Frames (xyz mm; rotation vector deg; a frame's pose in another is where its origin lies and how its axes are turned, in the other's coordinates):
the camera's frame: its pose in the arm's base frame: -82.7 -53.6 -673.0 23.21 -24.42 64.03
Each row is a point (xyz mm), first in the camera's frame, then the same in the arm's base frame.
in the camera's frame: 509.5 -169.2 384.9
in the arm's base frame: 216.1 75.1 -98.1
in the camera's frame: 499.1 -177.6 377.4
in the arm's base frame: 220.8 67.8 -110.7
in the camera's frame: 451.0 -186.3 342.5
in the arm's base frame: 215.1 45.5 -166.1
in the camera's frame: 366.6 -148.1 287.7
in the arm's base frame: 155.2 23.4 -252.8
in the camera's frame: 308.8 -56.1 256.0
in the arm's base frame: 52.9 30.5 -300.7
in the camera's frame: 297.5 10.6 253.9
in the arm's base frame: -12.3 48.4 -301.9
